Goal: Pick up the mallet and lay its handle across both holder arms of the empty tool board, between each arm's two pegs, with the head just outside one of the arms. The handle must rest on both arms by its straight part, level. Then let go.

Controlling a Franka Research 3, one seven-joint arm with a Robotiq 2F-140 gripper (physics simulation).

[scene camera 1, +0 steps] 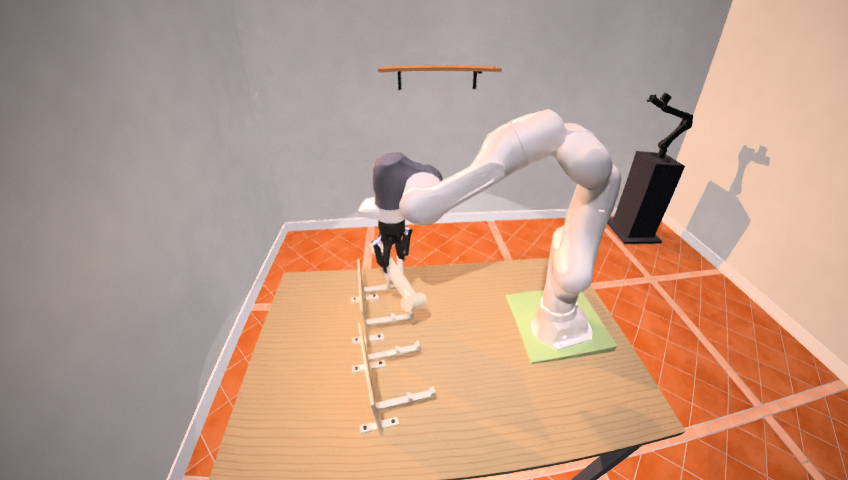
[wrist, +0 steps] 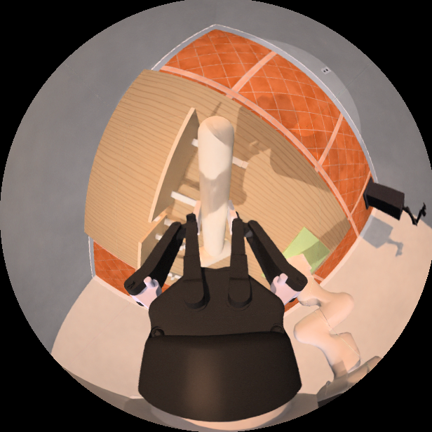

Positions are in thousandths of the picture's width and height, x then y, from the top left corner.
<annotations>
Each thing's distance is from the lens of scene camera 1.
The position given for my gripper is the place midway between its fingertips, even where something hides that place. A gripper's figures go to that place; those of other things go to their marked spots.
my gripper (scene camera 1: 464, 574): 1.02 m
cream mallet (scene camera 1: 485, 626): 0.93 m
tool board (scene camera 1: 427, 624): 1.04 m
tool board (scene camera 1: 432, 766): 0.83 m
</annotations>
